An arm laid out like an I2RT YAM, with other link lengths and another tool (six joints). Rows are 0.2 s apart.
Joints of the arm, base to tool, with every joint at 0 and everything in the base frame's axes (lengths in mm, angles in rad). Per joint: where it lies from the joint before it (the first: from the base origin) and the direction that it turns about. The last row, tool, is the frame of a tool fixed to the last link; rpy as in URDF.
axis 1: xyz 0 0 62.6 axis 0 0 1
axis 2: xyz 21.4 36.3 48.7 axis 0 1 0
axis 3: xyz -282.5 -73.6 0 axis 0 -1 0
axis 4: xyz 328.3 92.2 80.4 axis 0 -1 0
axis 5: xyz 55.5 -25.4 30.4 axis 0 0 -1
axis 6: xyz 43.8 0 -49.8 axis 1 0 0
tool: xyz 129 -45 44 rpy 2.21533 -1.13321 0.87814
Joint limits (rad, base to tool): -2.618..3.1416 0..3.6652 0..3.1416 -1.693..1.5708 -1.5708..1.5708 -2.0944..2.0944
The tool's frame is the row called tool.
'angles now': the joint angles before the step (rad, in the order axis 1, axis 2, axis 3, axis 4, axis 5, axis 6). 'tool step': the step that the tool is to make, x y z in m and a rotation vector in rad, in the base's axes. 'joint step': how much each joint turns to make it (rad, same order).
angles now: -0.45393, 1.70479, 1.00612, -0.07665, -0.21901, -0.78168
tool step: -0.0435, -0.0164, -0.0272, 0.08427, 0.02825, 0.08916
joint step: -0.14488, -0.02693, -0.08886, -0.04959, -0.20143, -0.14004
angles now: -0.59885, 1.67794, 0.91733, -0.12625, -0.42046, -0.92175
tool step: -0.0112, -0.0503, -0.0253, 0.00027, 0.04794, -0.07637
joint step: -0.09004, 0.09422, 0.05101, -0.00769, 0.01423, -0.03087
